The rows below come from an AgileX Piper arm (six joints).
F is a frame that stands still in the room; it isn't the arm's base.
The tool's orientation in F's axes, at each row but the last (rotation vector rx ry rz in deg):
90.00 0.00 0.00
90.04 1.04 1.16
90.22 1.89 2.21
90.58 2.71 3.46
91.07 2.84 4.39
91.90 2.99 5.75
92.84 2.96 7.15
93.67 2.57 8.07
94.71 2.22 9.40
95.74 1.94 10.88
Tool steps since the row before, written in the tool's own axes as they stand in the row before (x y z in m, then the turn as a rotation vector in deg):
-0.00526 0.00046 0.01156 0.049 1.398 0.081
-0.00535 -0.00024 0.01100 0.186 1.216 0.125
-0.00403 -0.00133 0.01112 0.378 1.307 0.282
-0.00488 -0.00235 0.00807 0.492 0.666 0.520
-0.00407 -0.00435 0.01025 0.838 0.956 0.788
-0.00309 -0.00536 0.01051 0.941 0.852 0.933
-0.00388 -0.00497 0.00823 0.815 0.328 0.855
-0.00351 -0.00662 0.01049 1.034 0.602 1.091
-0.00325 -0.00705 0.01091 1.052 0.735 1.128
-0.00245 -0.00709 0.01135 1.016 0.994 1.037
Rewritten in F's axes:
-0.00526 -0.01156 0.00046 0.049 -0.081 1.398
-0.00508 -0.01113 -0.00026 0.187 -0.121 1.216
-0.00351 -0.01129 -0.00139 0.386 -0.270 1.307
-0.00430 -0.00836 -0.00248 0.521 -0.492 0.665
-0.00316 -0.01045 -0.00462 0.883 -0.738 0.956
-0.00190 -0.01056 -0.00580 1.002 -0.869 0.850
-0.00271 -0.00833 -0.00555 0.891 -0.777 0.325
-0.00186 -0.01034 -0.00748 1.121 -1.005 0.597
-0.00128 -0.01055 -0.00815 1.134 -1.051 0.728
-0.00014 -0.01072 -0.00837 1.062 -0.995 0.990

